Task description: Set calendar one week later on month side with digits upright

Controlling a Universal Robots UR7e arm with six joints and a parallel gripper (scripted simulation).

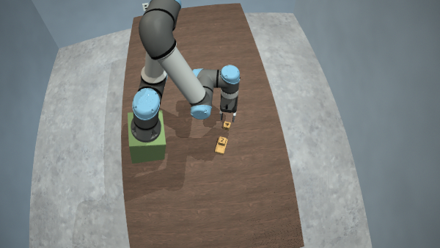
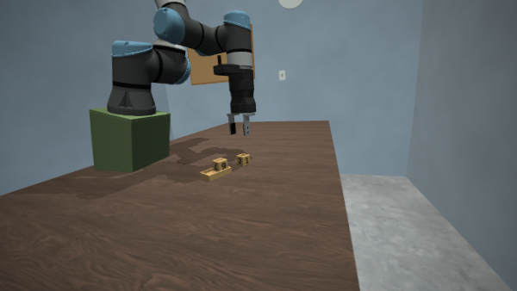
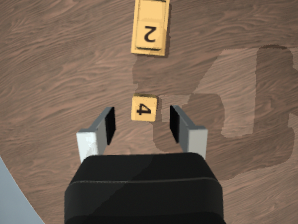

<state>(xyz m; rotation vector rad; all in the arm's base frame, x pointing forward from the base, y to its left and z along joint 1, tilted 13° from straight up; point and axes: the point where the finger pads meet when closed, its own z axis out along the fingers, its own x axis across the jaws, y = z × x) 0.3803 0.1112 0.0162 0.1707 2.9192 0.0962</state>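
My hand is 11 cm above the wooden calendar tray, 10 cm to the left of it and 2 cm past it. The rest, counted from my hand: wooden cube: 10 cm below, 1 cm to the left.
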